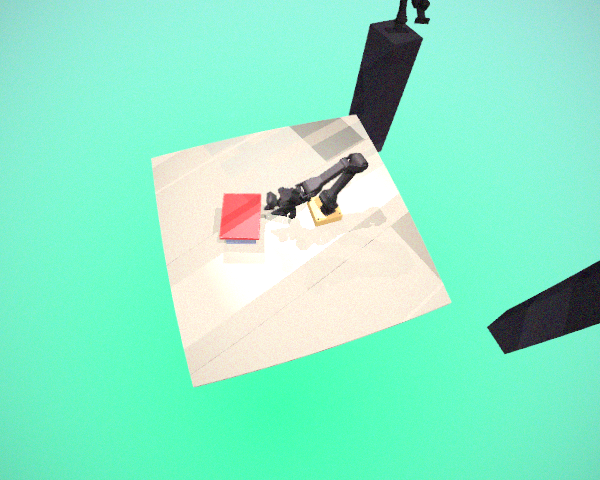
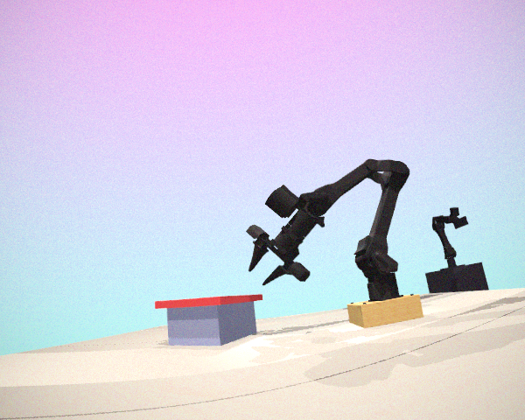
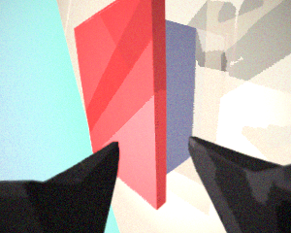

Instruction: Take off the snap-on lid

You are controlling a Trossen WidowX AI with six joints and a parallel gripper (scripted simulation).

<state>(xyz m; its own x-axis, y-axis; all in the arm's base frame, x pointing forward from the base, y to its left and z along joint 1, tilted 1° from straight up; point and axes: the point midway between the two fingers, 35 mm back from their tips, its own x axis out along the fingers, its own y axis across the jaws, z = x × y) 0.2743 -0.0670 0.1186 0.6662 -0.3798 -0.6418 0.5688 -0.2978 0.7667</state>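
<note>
Right now my gripper tip is 110 mm short of the red lid, 60 mm to the left of it and 40 mm above it. The rest, counted from my gripper tip: storage box (110 mm ahead, 90 mm below, 60 mm to the right).
</note>
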